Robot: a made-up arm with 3 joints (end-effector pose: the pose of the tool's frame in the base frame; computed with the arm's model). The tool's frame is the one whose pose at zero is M. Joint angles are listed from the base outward.
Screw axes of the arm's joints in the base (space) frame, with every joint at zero. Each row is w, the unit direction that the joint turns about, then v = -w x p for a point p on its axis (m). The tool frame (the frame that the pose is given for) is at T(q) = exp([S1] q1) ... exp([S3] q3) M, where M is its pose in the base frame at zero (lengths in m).
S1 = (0, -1, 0, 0.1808, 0, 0)
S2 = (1, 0, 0, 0, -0.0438, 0.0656)
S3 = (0, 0, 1, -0.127, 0.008, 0)
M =
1 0 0 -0.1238
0 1 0 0.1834
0 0 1 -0.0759
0 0 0 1
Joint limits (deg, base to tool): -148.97..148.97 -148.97..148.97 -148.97..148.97
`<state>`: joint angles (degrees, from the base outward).
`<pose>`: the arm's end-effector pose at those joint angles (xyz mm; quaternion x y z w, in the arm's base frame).
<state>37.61 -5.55 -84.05</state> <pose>390.4 16.8 147.2 0.1815 -0.2699 -0.6446 0.6919</pose>
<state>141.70 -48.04 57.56</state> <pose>416.5 -84.5 172.4 -0.5325 -0.6920 -0.1928 0.4478</pose>
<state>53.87 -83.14 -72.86</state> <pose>447.4 -80.7 169.3 -0.2747 -0.6240 -0.6379 0.3582</pose>
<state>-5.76 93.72 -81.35</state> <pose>267.7 -40.0 30.2 0.5303 0.5010 -0.4729 0.4940</pose>
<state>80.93 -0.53 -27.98</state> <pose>261.5 201.1 174.9 0.1535 -0.6306 -0.1868 0.7375</pose>
